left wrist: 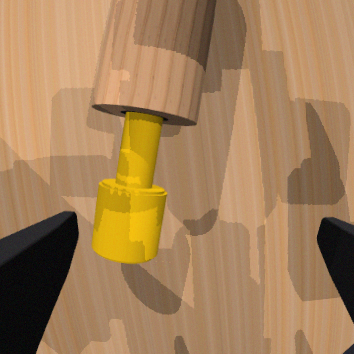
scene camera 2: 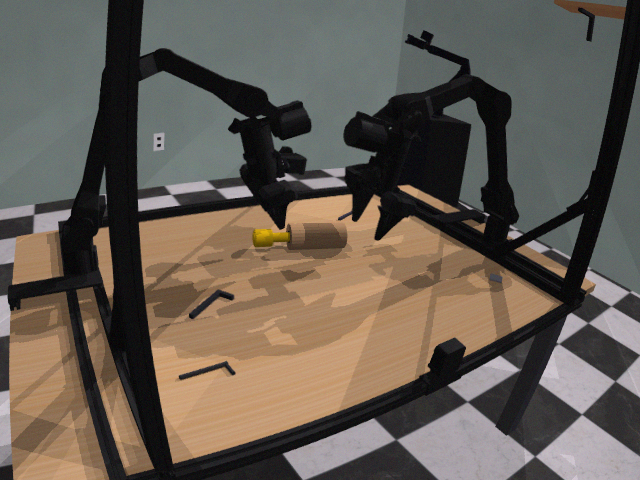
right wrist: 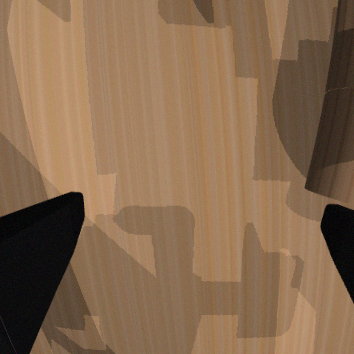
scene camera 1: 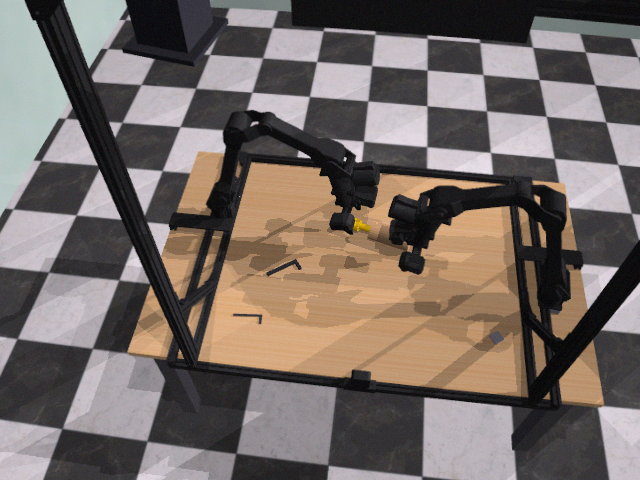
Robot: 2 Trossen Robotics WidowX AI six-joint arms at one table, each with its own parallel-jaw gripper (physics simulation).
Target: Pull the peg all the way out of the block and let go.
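Frame: origin at the left arm's base, x ahead, y left, z up, level; millimetres.
Seen in the pictures: left gripper, fingertip midpoint: (left wrist: 202,227) (scene camera 2: 274,219) (scene camera 1: 355,221); right gripper, fingertip midpoint: (scene camera 2: 365,230) (right wrist: 207,211); left arm's base at its link origin: (scene camera 2: 81,270) (scene camera 1: 223,212); right arm's base at its link origin: (scene camera 2: 494,239) (scene camera 1: 549,298).
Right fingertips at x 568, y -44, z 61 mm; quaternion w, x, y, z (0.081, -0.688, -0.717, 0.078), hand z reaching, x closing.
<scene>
Pixels of each thing's top centre, then the offset from my right fingertips to it. Level surfaces: height alone.
- yellow peg at its top centre: (left wrist: 135,138) (scene camera 2: 283,229) (scene camera 1: 367,224) 133 mm back, 108 mm left, 35 mm down
- round wooden block at its top centre: (scene camera 2: 317,224) (scene camera 1: 391,230) 60 mm back, 100 mm left, 24 mm down
- table at its surface level: 80 mm down
- small grey square piece at its top centre: (scene camera 2: 496,277) (scene camera 1: 496,337) 283 mm ahead, 128 mm right, 77 mm down
The yellow peg (scene camera 1: 361,225) (scene camera 2: 263,238) (left wrist: 131,220) lies with its thin shaft in the end of the round wooden block (scene camera 1: 381,233) (scene camera 2: 320,235) (left wrist: 150,60) (right wrist: 340,125); the thick head and part of the shaft show outside. My left gripper (left wrist: 202,227) is open and points down above the peg; in the left wrist view the head shows between the fingers, nearer the picture's left finger. My right gripper (scene camera 2: 367,228) (right wrist: 207,211) is open and empty, beside the block's far end; the block shows at the right edge of the right wrist view. The arms partly hide both in scene camera 1.
Two black hex keys (scene camera 1: 284,267) (scene camera 2: 206,369) lie on the table (scene camera 1: 310,341) at the left front. A small grey square piece (scene camera 1: 496,337) (scene camera 2: 495,278) lies at the right. A black frame (scene camera 1: 268,374) with tall posts surrounds the work area.
</scene>
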